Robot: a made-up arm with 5 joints.
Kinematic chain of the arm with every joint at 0, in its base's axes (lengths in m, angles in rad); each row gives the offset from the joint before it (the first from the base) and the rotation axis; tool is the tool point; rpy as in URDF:
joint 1: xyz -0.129 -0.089 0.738 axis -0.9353 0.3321 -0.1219
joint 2: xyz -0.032 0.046 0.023 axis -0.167 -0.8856 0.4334
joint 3: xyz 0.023 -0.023 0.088 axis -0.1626 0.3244 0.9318
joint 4: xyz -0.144 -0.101 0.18 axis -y
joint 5: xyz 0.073 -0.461 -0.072 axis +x
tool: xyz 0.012 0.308 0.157 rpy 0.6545 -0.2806 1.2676
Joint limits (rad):
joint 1: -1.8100..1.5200
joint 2: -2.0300..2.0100
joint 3: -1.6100..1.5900
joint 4: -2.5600..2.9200
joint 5: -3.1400..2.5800
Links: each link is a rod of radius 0.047 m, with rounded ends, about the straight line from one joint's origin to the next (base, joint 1, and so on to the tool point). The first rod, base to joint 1, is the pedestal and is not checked.
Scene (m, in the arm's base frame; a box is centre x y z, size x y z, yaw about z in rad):
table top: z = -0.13
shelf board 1: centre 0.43 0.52 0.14 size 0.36 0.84 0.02 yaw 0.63
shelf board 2: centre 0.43 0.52 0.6 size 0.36 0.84 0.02 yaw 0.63
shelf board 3: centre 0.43 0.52 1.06 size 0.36 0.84 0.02 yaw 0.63
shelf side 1: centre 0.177 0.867 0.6 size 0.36 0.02 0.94 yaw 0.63
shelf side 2: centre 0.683 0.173 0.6 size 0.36 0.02 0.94 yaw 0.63
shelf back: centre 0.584 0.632 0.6 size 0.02 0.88 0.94 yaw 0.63
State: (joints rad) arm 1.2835 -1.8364 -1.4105 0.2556 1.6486
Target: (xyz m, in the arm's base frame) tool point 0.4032 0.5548 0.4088
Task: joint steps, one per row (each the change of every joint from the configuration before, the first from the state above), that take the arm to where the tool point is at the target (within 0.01 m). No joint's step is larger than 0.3 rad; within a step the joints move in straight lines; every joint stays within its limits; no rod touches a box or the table.
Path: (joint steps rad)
1: -0.0003 0.1202 -0.0370 -0.1292 -0.2880
2: -0.0003 0.1202 -0.0369 -0.1291 -0.2879
3: -0.0003 0.1202 -0.0370 -0.1292 -0.2880
4: -0.0004 0.1201 -0.0369 -0.1292 -0.2880
5: 0.0476 0.0113 -0.0103 0.2402 0.0067
6: 0.0475 0.0112 -0.0104 0.2403 0.0066
7: 0.0476 0.0112 -0.0103 0.2402 0.0067
8: 0.0475 0.0112 -0.0104 0.2402 0.0066
9: 0.0476 0.0112 -0.0103 0.2402 0.0066
10: 0.0000 -0.1172 0.0000 -0.0869 0.2751
11: 0.0000 -0.1172 0.0000 -0.0869 0.2750
12: 0.0000 -0.1172 0.0000 -0.0868 0.2750
13: 0.0000 -0.1172 0.0000 -0.0869 0.2750
14: 0.0000 -0.1172 0.0000 -0.0869 0.2750

